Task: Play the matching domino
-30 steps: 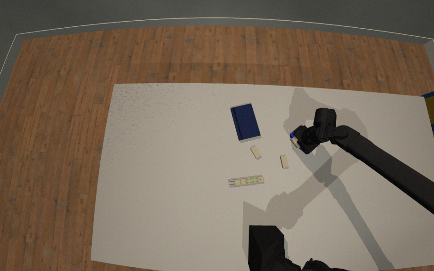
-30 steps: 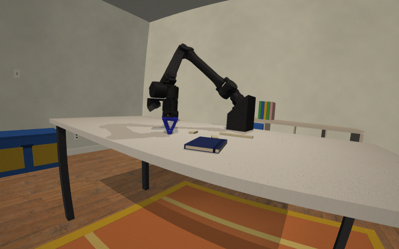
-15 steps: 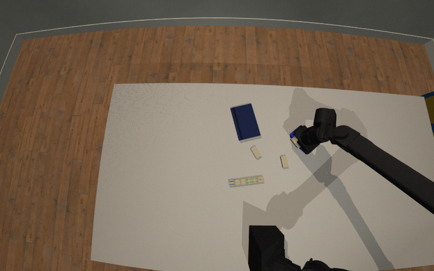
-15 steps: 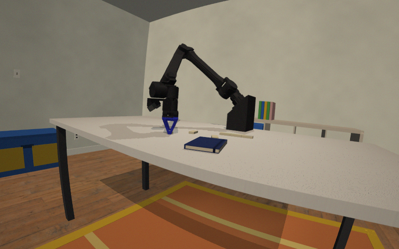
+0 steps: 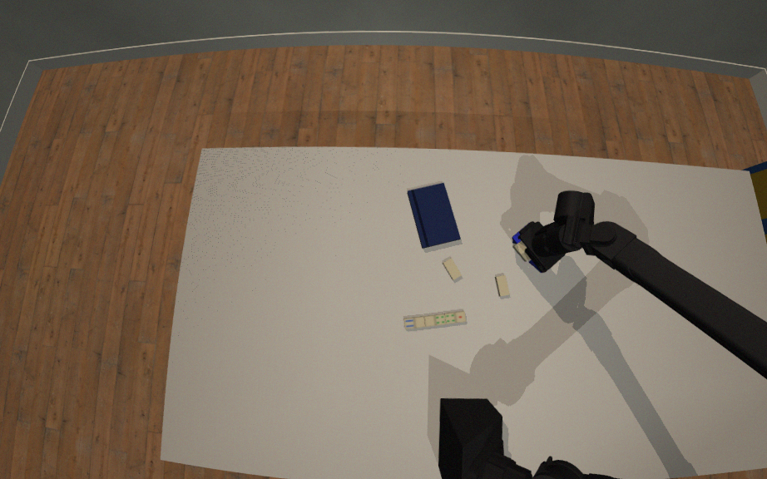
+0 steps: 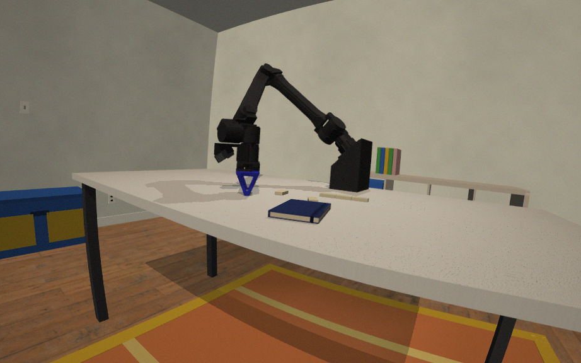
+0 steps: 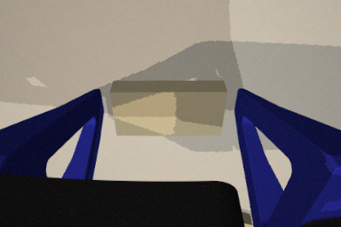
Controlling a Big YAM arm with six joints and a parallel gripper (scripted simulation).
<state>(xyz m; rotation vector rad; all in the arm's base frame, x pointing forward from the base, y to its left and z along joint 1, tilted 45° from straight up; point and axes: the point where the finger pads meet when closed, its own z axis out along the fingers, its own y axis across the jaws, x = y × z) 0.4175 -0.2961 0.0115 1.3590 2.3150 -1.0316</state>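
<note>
Right now my hand is right at the domino. From my hand the other things lie so: dark blue book (23 cm to the left, 12 cm ahead).
</note>
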